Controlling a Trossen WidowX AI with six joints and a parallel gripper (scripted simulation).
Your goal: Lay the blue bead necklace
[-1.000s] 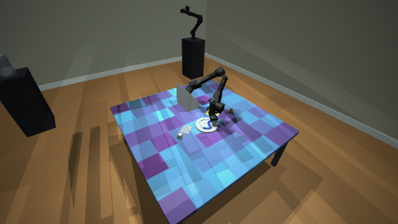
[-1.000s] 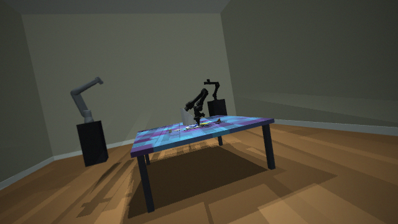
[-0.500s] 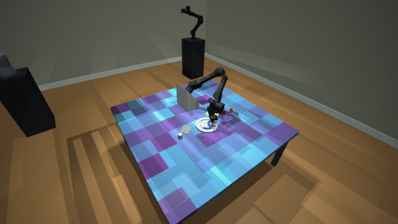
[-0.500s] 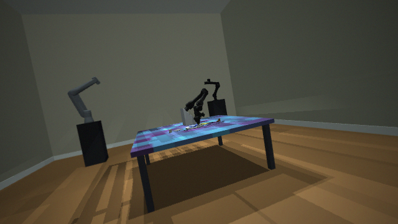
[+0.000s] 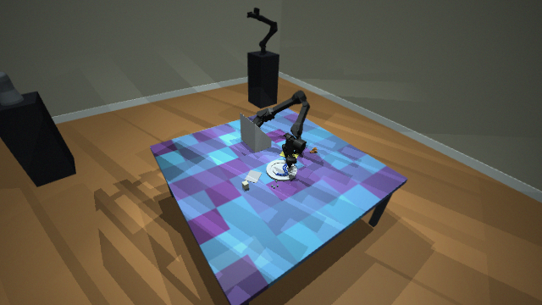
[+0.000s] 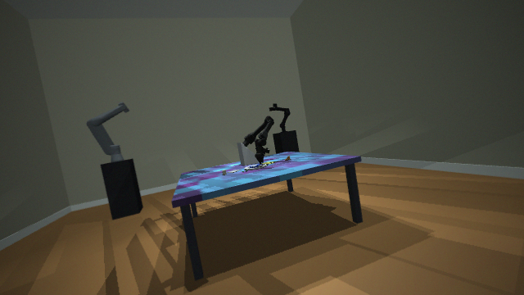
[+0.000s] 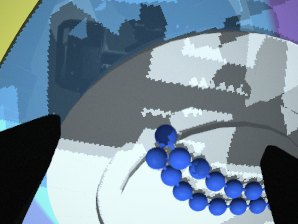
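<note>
The round white bead board lies 1 cm ahead of my gripper tip, 6 cm to the right of it and 1 cm below it. Also, from my gripper tip: cream cube 34 cm to the right; yellow patch 9 cm behind, 10 cm to the left, 2 cm below; flat grey square 5 cm behind, 25 cm to the right, 2 cm below.
</note>
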